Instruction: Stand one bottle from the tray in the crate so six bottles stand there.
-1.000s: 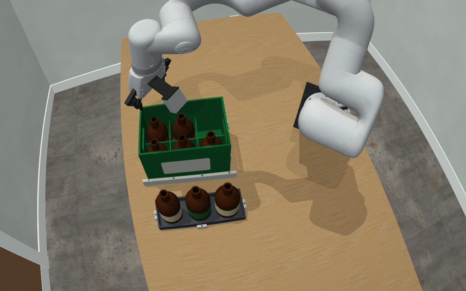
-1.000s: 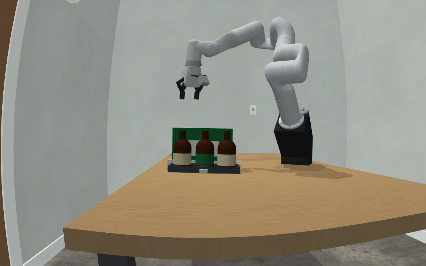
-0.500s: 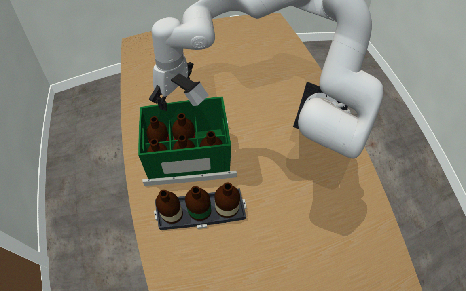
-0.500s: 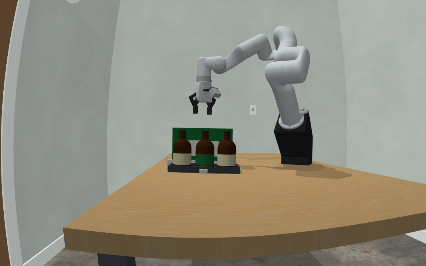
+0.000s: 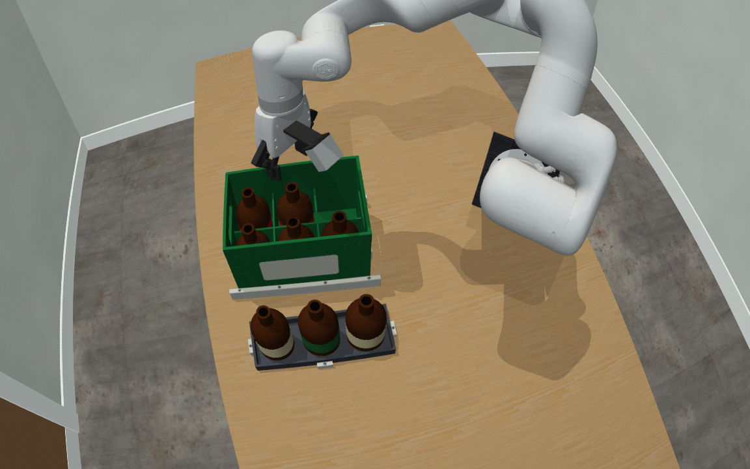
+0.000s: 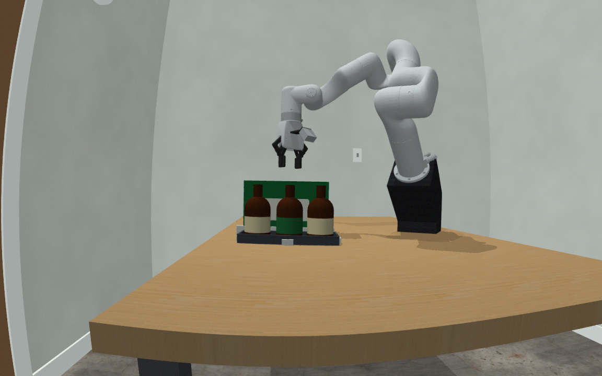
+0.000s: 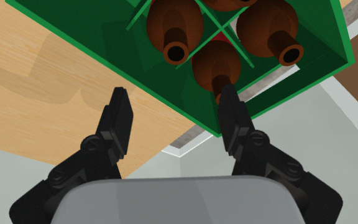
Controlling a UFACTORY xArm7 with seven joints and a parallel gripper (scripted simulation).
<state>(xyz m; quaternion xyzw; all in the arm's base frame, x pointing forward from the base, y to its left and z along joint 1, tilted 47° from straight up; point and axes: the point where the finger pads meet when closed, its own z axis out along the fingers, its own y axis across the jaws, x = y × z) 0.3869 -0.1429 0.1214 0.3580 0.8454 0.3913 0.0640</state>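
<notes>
Now: the green-label bottle 6 cm behind my hand, 25 cm to the left of it and 16 cm below it. The rest, counted from my hand: dark tray: 6 cm behind, 25 cm to the left, 23 cm below; then green crate: 4 cm to the left, 16 cm below.
</notes>
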